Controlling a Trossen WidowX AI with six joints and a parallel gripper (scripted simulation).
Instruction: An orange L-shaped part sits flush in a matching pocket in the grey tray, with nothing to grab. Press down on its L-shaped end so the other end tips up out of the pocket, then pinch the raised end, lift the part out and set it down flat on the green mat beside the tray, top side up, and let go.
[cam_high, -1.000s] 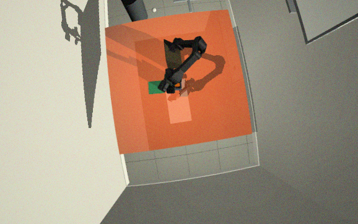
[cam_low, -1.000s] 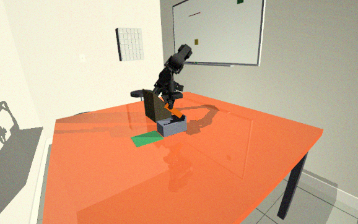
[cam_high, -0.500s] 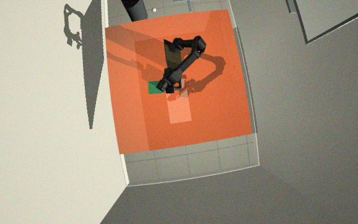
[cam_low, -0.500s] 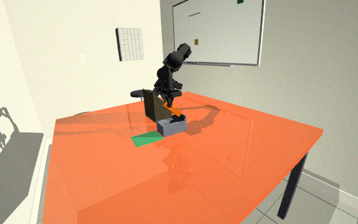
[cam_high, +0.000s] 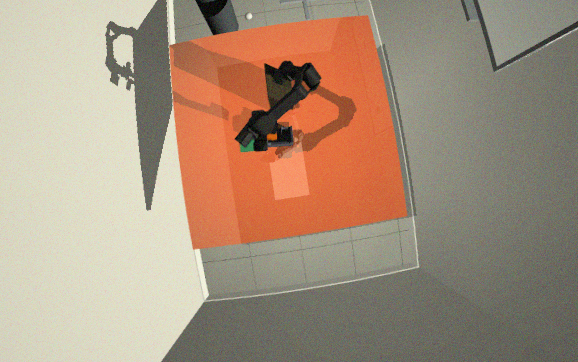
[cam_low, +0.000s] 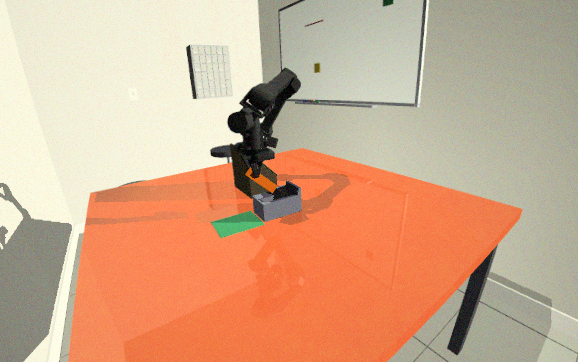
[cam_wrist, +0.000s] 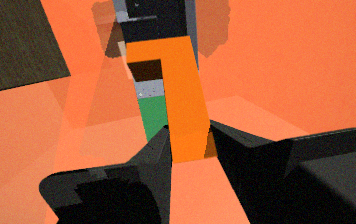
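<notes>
The green mat lies 10 mm behind my gripper tip, 70 mm to the right of it and 170 mm below it. Also, from my gripper tip: orange L-shaped part: 10 mm behind, 30 mm to the left, 30 mm below.
</notes>
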